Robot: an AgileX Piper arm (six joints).
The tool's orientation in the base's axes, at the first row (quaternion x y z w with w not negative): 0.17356 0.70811 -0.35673 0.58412
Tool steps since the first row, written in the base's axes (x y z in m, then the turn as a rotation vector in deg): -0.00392 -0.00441 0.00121 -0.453 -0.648 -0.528; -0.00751 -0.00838 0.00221 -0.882 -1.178 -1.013; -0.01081 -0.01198 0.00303 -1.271 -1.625 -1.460; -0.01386 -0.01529 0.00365 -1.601 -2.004 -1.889; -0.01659 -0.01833 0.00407 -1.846 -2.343 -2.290; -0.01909 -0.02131 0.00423 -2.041 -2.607 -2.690; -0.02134 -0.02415 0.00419 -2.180 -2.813 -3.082; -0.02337 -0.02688 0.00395 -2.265 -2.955 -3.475; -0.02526 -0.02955 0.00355 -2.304 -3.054 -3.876; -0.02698 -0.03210 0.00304 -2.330 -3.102 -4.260; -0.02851 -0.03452 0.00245 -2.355 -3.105 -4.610
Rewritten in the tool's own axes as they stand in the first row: 0.00061 -0.00599 0.00029 0.730 -0.584 0.173; 0.00126 -0.01139 0.00051 1.392 -1.085 0.277; 0.00195 -0.01629 0.00069 1.993 -1.514 0.349; 0.00271 -0.02076 0.00085 2.551 -1.863 0.412; 0.00353 -0.02478 0.00105 3.054 -2.136 0.505; 0.00453 -0.02853 0.00139 3.529 -2.325 0.580; 0.00564 -0.03195 0.00182 3.973 -2.440 0.653; 0.00685 -0.03510 0.00234 4.393 -2.475 0.718; 0.00818 -0.03806 0.00293 4.801 -2.447 0.786; 0.00954 -0.04079 0.00356 5.182 -2.381 0.826; 0.01091 -0.04328 0.00423 5.521 -2.294 0.833
